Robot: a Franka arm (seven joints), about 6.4 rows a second.
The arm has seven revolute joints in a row. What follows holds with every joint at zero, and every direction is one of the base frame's. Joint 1 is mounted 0.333 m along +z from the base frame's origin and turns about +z. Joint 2 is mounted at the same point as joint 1 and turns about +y. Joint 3 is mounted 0.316 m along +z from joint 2 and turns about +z. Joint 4 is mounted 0.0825 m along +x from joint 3 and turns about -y. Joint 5 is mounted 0.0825 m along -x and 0.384 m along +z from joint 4 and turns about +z. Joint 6 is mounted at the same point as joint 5 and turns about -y. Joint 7 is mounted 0.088 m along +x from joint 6 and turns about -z. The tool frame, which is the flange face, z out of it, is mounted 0.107 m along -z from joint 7; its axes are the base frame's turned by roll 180, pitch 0 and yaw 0 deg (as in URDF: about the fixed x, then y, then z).
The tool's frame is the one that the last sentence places.
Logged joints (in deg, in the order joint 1, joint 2, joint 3, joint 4, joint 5, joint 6, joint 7), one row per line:
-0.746, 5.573, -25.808, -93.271, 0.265, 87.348, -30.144
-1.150, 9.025, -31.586, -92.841, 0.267, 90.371, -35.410
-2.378, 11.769, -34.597, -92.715, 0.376, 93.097, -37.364
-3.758, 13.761, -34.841, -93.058, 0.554, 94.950, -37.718
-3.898, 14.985, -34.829, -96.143, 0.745, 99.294, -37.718
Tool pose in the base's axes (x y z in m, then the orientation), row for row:
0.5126, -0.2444, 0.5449, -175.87, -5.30, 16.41
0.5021, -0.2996, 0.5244, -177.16, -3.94, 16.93
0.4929, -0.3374, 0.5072, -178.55, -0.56, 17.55
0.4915, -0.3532, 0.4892, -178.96, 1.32, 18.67
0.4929, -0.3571, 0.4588, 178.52, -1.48, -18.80
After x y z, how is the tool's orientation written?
As a rotation vector, in degrees.
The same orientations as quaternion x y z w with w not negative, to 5 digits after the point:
-0.99482, -0.02998, 0.09282, 0.02868
-0.99507, -0.02213, 0.09509, 0.01736
-0.99519, -0.00312, 0.09782, 0.00514
-0.99458, 0.00734, 0.10376, 0.00056
0.99446, -0.00824, -0.10473, 0.00425

